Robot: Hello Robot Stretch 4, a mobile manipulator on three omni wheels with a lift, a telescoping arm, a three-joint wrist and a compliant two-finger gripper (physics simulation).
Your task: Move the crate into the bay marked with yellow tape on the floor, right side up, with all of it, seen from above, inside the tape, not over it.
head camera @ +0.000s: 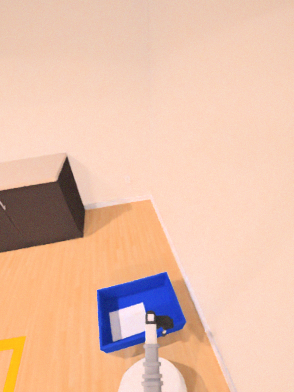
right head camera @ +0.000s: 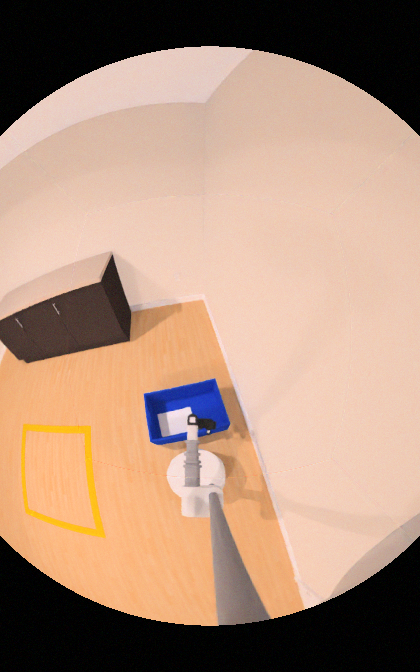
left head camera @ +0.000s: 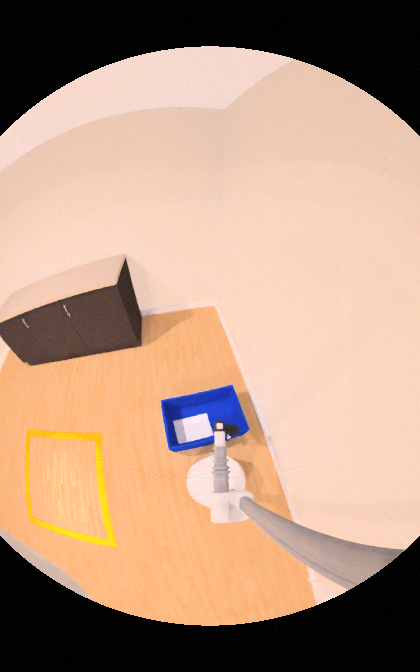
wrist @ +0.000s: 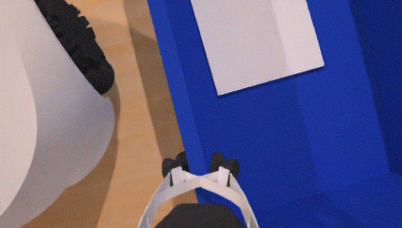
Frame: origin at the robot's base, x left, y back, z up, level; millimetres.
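Where they show: gripper, between the fingertips: (head camera: 163, 330) (wrist: 200, 164).
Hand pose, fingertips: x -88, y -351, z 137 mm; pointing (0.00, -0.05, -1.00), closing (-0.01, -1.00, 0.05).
Note:
Each offset is from my fingertips to the top centre of the thing. "spot": to the spot under its first point.
The blue open-topped crate @(dx +179, dy -151, dz +55 mm) (head camera: 132, 290) (left head camera: 197, 397) (right head camera: 180, 390) (wrist: 176, 95) stands upright on the floor, close to the right-hand wall. A white sheet or flat panel @(dx +265, dy -95, dz -138 mm) (head camera: 131, 320) (left head camera: 196, 428) (right head camera: 171, 422) (wrist: 250, 45) lies inside on its bottom. My gripper (head camera: 164, 331) (left head camera: 228, 436) (right head camera: 208, 431) (wrist: 200, 164) is at the crate's near side wall. In the wrist view one fingertip is outside and one inside, drawn in close around the wall's rim. The yellow tape bay (head camera: 15, 345) (left head camera: 102, 480) (right head camera: 92, 480) lies on the floor to the left, apart from the crate.
My round white base (left head camera: 195, 480) (right head camera: 175, 472) (wrist: 65, 110) is just in front of the crate's near side. A dark cabinet (head camera: 40, 215) (left head camera: 105, 320) (right head camera: 90, 320) stands against the back wall at left. The right wall's white baseboard @(spot: dx -368, dy +101, dz -78 mm) (head camera: 215, 345) runs beside the crate.

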